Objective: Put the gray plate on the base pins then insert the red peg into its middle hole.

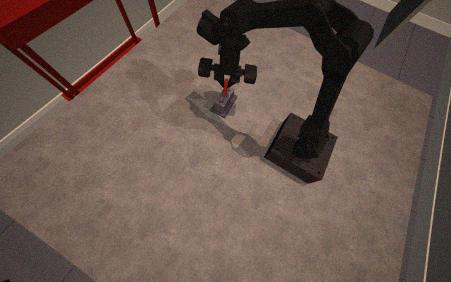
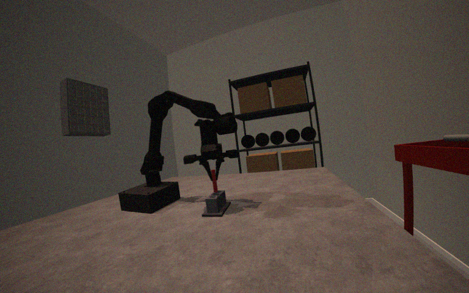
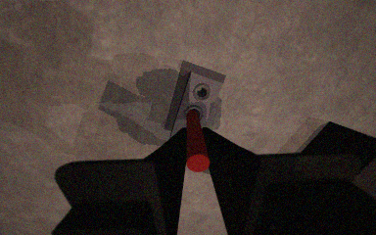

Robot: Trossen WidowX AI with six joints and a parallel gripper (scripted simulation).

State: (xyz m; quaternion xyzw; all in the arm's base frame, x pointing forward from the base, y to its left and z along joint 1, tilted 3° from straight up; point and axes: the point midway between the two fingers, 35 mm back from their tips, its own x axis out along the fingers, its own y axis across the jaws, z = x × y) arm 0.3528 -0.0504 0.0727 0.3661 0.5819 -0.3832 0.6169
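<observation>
Right now my gripper tip is 6 cm above the gray plate. Round my gripper tip: flat dark base: 10 cm below; then red peg: right at my gripper tip.
</observation>
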